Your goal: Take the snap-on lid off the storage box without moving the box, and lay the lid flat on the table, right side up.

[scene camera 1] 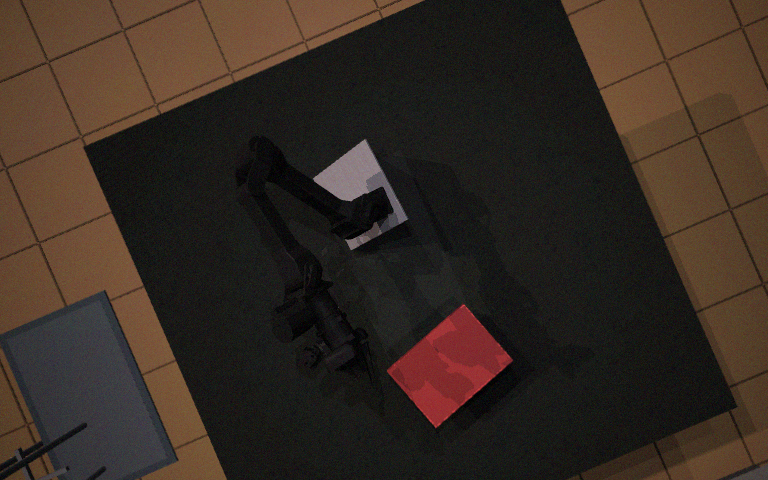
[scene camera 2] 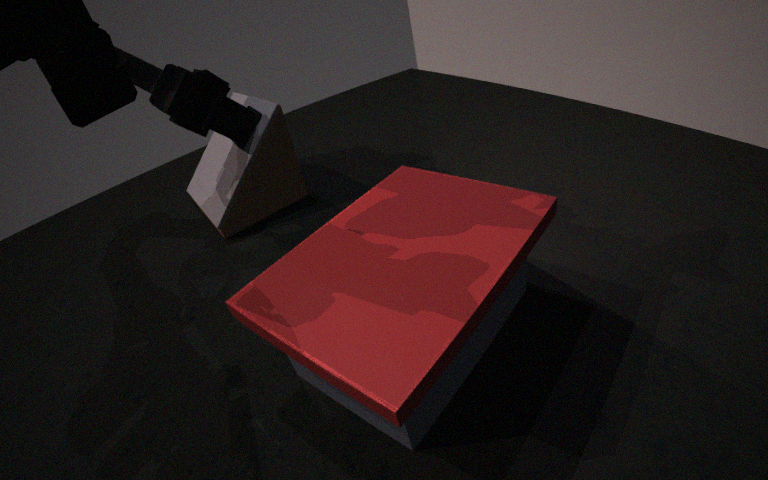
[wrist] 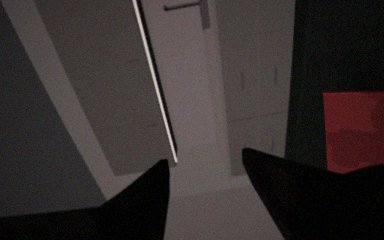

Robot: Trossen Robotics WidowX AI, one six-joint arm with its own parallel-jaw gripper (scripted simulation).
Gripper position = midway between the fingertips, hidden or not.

I see my gripper (wrist: 205, 160), a red lid (scene camera 2: 378, 301) and a grey storage box (scene camera 2: 421, 420).
The red lid shows as well in scene camera 1 (scene camera 1: 451, 363).
